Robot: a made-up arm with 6 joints. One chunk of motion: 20 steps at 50 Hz.
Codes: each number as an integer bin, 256 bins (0 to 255) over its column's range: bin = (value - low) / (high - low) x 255, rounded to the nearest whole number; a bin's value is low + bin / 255 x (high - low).
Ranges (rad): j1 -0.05..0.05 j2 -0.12..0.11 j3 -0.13..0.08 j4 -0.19..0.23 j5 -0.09..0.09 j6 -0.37..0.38
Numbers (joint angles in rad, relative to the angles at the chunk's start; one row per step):
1: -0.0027 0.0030 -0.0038 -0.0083 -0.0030 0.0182
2: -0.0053 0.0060 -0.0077 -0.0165 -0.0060 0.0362
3: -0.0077 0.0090 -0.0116 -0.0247 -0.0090 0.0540
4: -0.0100 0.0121 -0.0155 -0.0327 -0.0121 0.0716
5: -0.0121 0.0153 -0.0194 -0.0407 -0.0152 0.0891
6: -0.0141 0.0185 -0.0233 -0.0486 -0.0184 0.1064
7: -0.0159 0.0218 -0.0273 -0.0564 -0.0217 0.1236
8: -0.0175 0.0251 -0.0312 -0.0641 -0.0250 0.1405
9: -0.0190 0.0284 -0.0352 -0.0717 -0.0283 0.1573
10: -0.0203 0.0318 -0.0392 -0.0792 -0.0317 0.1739
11: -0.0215 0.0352 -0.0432 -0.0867 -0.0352 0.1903
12: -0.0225 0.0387 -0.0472 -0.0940 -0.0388 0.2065
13: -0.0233 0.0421 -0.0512 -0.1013 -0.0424 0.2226
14: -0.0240 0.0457 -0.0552 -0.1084 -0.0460 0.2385
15: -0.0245 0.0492 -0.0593 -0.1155 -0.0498 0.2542
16: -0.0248 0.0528 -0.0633 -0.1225 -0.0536 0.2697
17: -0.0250 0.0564 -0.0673 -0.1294 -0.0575 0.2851
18: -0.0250 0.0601 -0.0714 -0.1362 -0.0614 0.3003
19: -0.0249 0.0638 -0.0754 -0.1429 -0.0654 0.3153
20: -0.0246 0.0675 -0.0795 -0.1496 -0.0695 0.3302
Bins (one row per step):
1: 121 136 153 110 123 132
2: 114 140 149 105 119 138
3: 108 143 144 100 115 144
4: 102 146 139 96 110 150
5: 97 150 134 91 106 156
6: 92 154 130 86 101 162
7: 87 157 125 81 97 168
8: 83 161 120 76 92 174
9: 79 165 115 72 87 179
10: 76 168 110 67 83 185
11: 73 172 105 63 78 191
12: 70 176 101 58 73 196
13: 68 180 96 54 67 201
14: 66 184 91 50 62 207
15: 65 188 86 45 57 212
16: 64 192 81 41 52 217
17: 64 196 76 37 46 223
18: 64 200 71 33 41 228
19: 64 204 66 29 35 233
20: 65 208 61 25 29 238

